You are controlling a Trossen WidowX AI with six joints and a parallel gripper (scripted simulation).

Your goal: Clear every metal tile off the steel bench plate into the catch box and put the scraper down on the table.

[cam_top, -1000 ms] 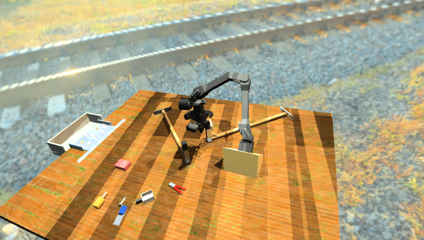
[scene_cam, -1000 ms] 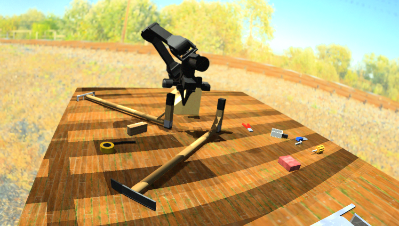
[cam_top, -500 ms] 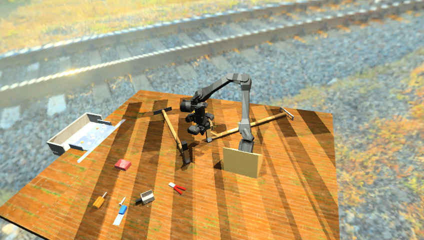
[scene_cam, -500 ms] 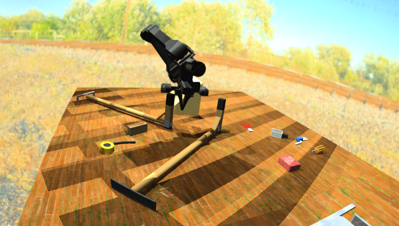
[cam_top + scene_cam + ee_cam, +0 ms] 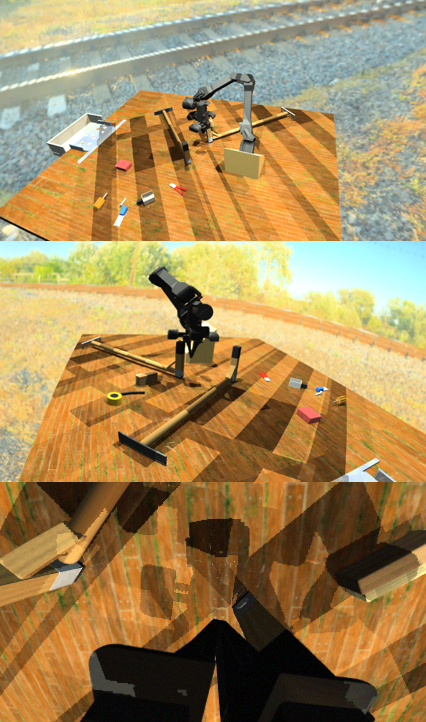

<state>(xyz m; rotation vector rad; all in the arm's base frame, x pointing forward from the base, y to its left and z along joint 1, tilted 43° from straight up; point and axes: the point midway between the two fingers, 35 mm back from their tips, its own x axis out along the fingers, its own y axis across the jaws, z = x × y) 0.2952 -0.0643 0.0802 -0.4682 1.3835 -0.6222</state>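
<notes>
Right now my gripper tip is 23 cm short of the long scraper, 2 cm to the left of it and 2 cm above it. From my gripper tip the other things lie so: long pole tool: 25 cm to the right, 20 cm behind, 2 cm below; then wooden block: 17 cm to the right, 7 cm below, 4 cm ahead; then yellow tape roll: 29 cm to the right, 19 cm ahead, 8 cm below.
</notes>
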